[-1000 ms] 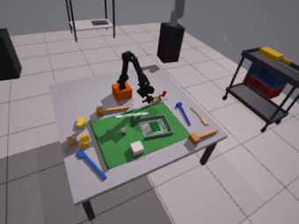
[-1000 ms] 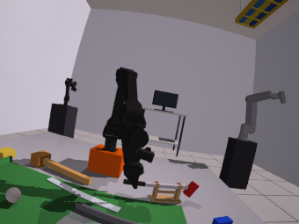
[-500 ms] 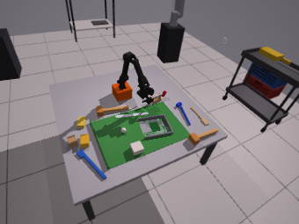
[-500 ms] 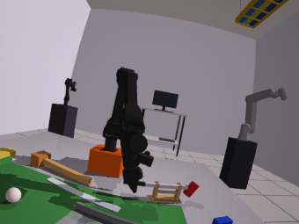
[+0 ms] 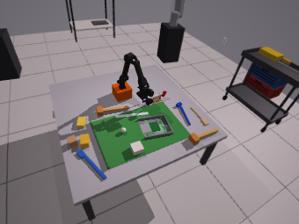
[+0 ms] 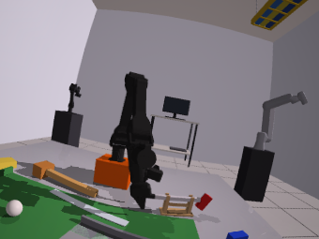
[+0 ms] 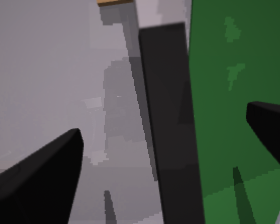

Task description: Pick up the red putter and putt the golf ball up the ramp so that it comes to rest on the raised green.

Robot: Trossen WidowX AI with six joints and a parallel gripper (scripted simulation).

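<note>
My gripper tip is 4 cm past the red-headed putter, 11 cm to the right of it and 3 cm below it. Round my gripper tip: blue putter 21 cm ahead, 31 cm to the left, 2 cm below; green mat 28 cm ahead, 15 cm to the right, 3 cm below; wooden stand 4 cm behind, 12 cm to the left.
</note>
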